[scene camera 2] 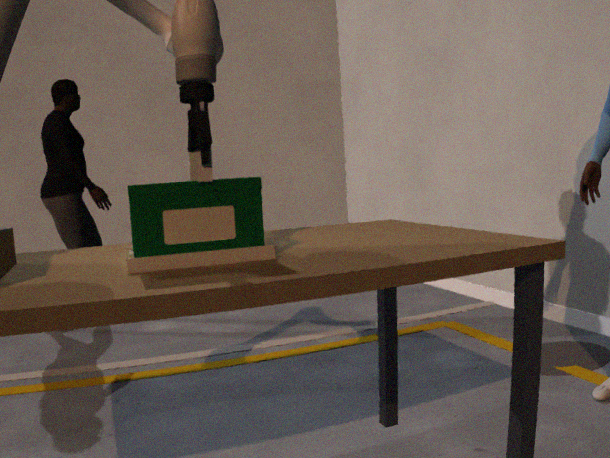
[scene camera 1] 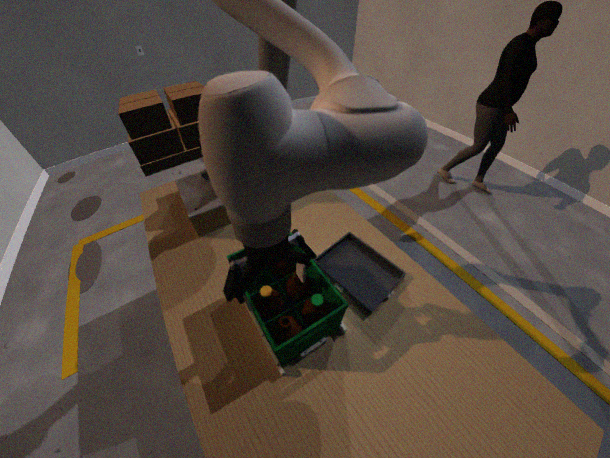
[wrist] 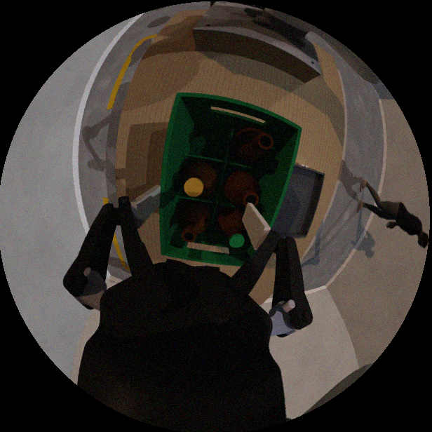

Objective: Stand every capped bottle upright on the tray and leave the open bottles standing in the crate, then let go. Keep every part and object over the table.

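Places are measured from the arm's base along level axes (x ahead, y left, z up), in centimetres.
Pixels of known places: gripper, between the fingertips: (scene camera 1: 275, 291).
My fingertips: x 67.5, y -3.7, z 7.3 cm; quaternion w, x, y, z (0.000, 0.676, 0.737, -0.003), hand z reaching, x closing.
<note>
For each thing: its top centre in the pictures, then the offset to it from my fingertips. "spot": a spot on its surface instead.
- green crate, centre of its top: (scene camera 2: 190, 181) (scene camera 1: 282, 278) dx -2.1, dy +2.6, dz +0.3 cm
- yellow-capped bottle, centre of its top: (scene camera 1: 266, 290) dx -1.6, dy -1.9, dz -0.9 cm
- green-capped bottle, centre of its top: (scene camera 1: 317, 299) dx +5.8, dy +7.9, dz -0.9 cm
- dark tray, a spot on its surface: (scene camera 1: 365, 270) spot: dx -1.8, dy +31.7, dz -16.7 cm
A green crate (scene camera 1: 285, 353) (scene camera 2: 147, 220) (wrist: 167, 150) stands on the table. In it stand a yellow-capped bottle (scene camera 1: 266, 291) (wrist: 194, 187) and a green-capped bottle (scene camera 1: 317, 300) (wrist: 236, 241). Three brown open bottles also stand there: one in the near corner (scene camera 1: 288, 324) (wrist: 190, 234), a middle one (scene camera 1: 295, 287) (wrist: 241, 185) and a far one (wrist: 250, 142). The dark tray (scene camera 1: 365, 270) (wrist: 300, 200) lies right of the crate and holds no bottle. My gripper (scene camera 1: 267, 286) (scene camera 2: 201, 172) (wrist: 202, 202) is open and empty, pointing down close above the crate, its fingertips near rim height in scene camera 2.
A grey-topped block (scene camera 1: 200, 197) (wrist: 255, 52) is at the table's far end. Cardboard boxes (scene camera 1: 150, 120) are stacked beyond it. A person in black (scene camera 1: 507, 75) (scene camera 2: 65, 150) (wrist: 400, 215) is on the floor beyond the tray side. Another person's blue-sleeved arm (scene camera 2: 602, 132) shows at right in scene camera 2.
</note>
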